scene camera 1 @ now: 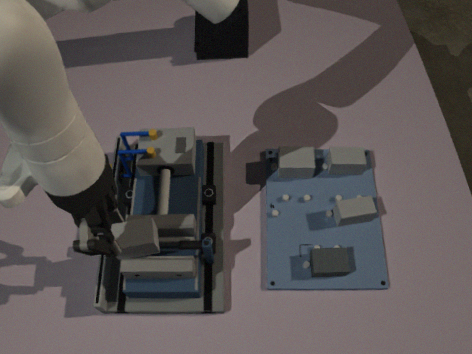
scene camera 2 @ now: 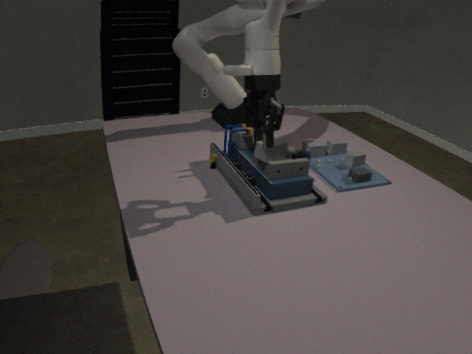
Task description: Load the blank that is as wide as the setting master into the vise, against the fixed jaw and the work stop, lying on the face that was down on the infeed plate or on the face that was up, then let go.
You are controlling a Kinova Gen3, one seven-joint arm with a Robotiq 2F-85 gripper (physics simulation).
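Where they show: gripper, fingertip midpoint: (scene camera 1: 115, 238) (scene camera 2: 262, 147); arm's base, origin of the base link: (scene camera 1: 224, 4) (scene camera 2: 236, 100).
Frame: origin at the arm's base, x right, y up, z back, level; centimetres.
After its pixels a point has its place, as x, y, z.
My gripper (scene camera 1: 109, 241) {16.0, 3.5, -51.7} (scene camera 2: 268, 144) {16.0, 3.5, -51.7} is shut on a grey blank (scene camera 1: 136, 238) {12.9, 4.3, -52.1} (scene camera 2: 276, 150) {13.5, 3.1, -53.3} by its left end in scene camera 1. The blank is at the left part of the vise jaws, over the gap between the movable jaw (scene camera 1: 176, 225) and the fixed jaw (scene camera 1: 159, 267) (scene camera 2: 287, 169). It rises above the jaw tops and looks slightly turned; its underside is hidden. The work stop (scene camera 1: 208, 248) {3.5, 0.5, -52.5} has a dark rod (scene camera 1: 181, 244) {7.3, 1.0, -51.9} pointing at the blank; contact cannot be told. The infeed plate (scene camera 1: 290, 235) {-9.2, -7.8, -47.9} (scene camera 2: 345, 185) {-7.9, -7.8, -55.1} holds three light blocks and a dark block (scene camera 1: 330, 261) {-14.6, -5.4, -53.4} (scene camera 2: 360, 174) {-12.9, -5.4, -54.9}.
Light blocks (scene camera 1: 296, 162) {-11.0, -4.2, -36.3} (scene camera 1: 347, 160) {-19.8, -4.2, -36.3} (scene camera 1: 355, 210) {-19.6, -4.2, -45.6} stand among white pins right of the vise. Blue bent handles (scene camera 1: 135, 151) {14.7, 2.3, -36.9} (scene camera 2: 226, 140) {17.1, -1.7, -33.7} with yellow ends are at the vise's back left. A grey side rail (scene camera 2: 235, 175) {20.6, -4.4, -48.5} runs along its left edge.
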